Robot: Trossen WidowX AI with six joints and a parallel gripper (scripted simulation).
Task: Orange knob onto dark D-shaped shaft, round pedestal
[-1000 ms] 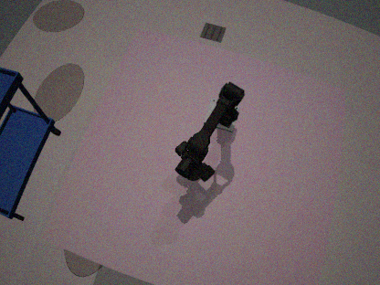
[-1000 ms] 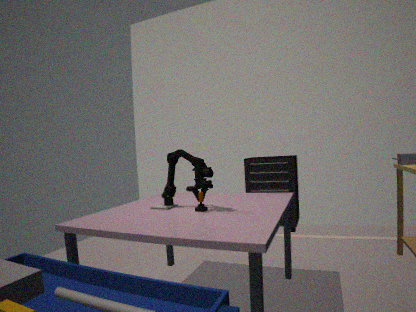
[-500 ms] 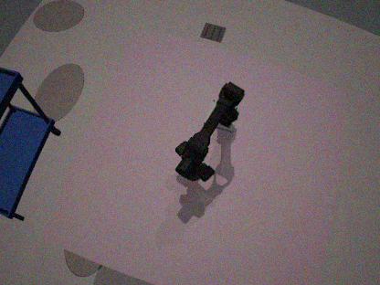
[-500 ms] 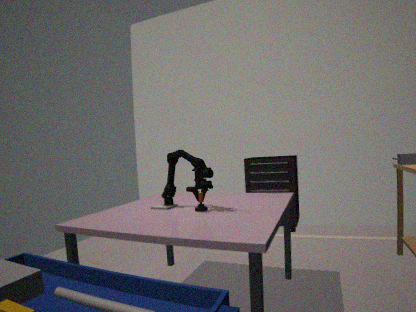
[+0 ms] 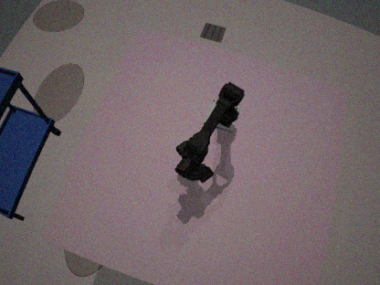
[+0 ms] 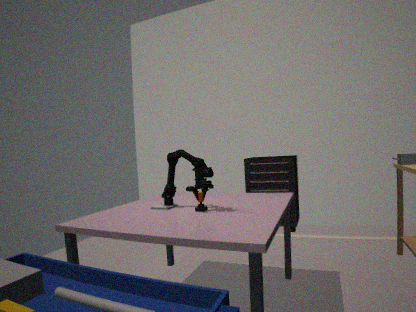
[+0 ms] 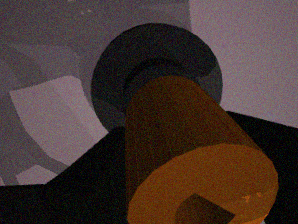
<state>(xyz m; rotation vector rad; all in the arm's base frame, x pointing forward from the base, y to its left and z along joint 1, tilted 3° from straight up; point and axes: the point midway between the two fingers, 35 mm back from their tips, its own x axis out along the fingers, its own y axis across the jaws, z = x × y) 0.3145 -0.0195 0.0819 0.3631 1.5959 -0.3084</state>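
Now: gripper tip 20 mm below the orange knob. Round my gripper tip: dark round pedestal: 40 mm below.
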